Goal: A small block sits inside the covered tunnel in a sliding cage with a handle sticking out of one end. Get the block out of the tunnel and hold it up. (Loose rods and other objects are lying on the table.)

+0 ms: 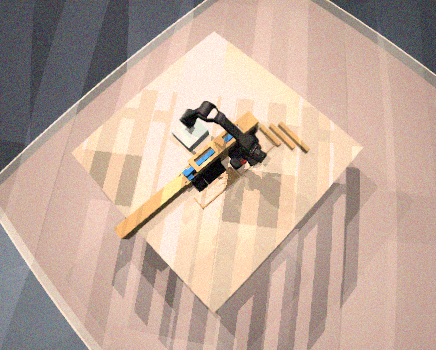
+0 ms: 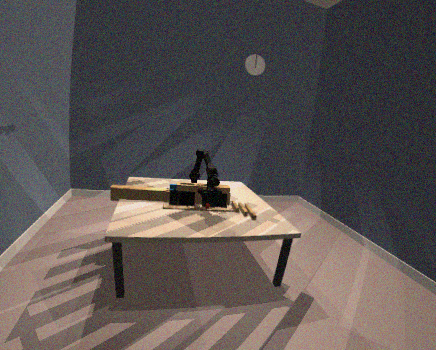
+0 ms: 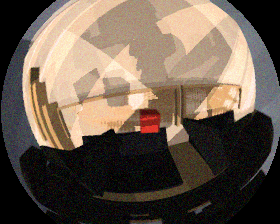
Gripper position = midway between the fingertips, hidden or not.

My gripper [image 3: 149,127] is open, with nothing in its grasp. I also see a wooden tunnel [image 1: 219,148].
The wooden tunnel shows as well in image 2 [image 2: 117,192] and in image 3 [image 3: 135,152].
